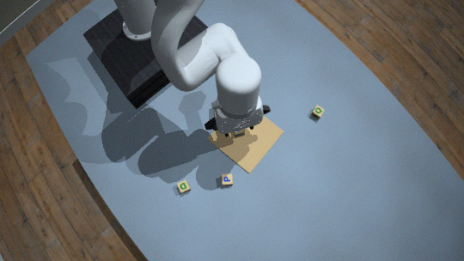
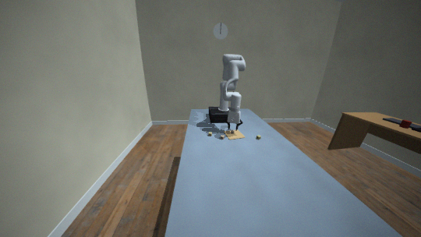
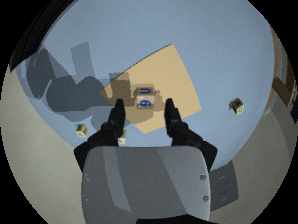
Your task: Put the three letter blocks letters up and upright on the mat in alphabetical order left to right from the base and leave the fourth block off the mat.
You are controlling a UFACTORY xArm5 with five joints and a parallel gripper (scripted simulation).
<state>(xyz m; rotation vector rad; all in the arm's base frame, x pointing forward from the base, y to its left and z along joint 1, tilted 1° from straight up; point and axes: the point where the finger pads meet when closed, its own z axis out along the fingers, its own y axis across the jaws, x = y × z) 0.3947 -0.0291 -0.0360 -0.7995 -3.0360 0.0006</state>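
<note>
My gripper is now 2 cm short of the tan mat, 1 cm to the right of it and 5 cm above it. The rest, counted from my hand: block (20 cm to the right, 4 cm below).
</note>
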